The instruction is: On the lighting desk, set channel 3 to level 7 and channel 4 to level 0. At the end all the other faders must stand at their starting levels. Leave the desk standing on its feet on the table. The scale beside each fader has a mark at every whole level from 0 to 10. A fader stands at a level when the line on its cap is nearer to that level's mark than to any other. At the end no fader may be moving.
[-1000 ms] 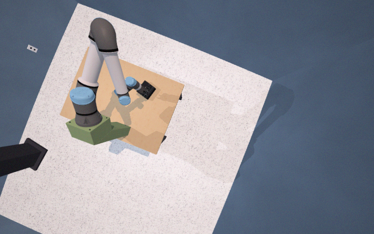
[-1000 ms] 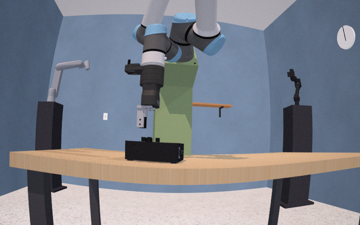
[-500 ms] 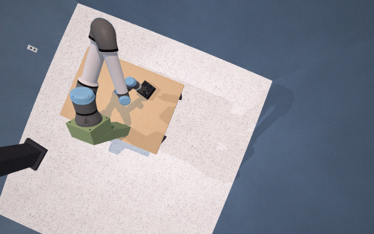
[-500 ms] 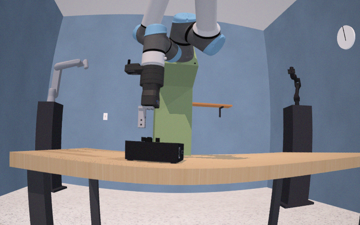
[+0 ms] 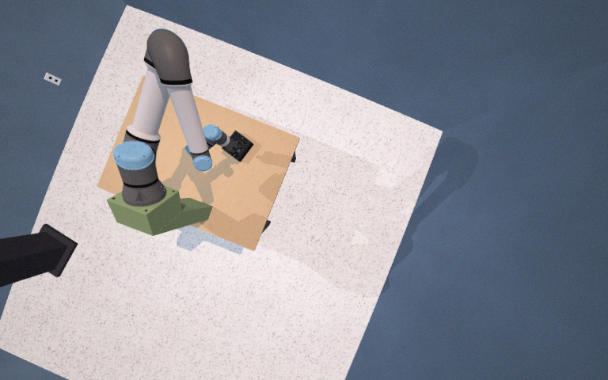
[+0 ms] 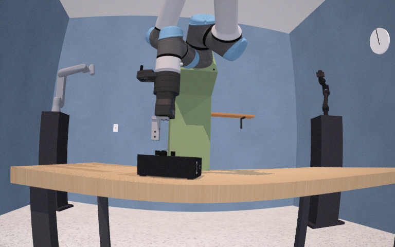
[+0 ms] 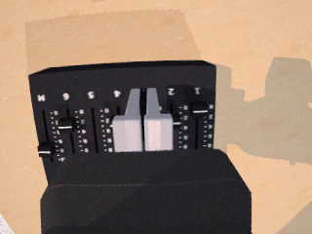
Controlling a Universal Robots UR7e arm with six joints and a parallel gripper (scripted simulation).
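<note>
Now: the channel 3 cap 2 cm to the left of my hand and 5 cm below it. Round my hand: channel 4 cap 2 cm ahead, 2 cm to the left, 5 cm below; channel 2 cap 2 cm behind, 3 cm to the left, 5 cm below; channel 1 cap 4 cm behind, 2 cm to the left, 5 cm below.
</note>
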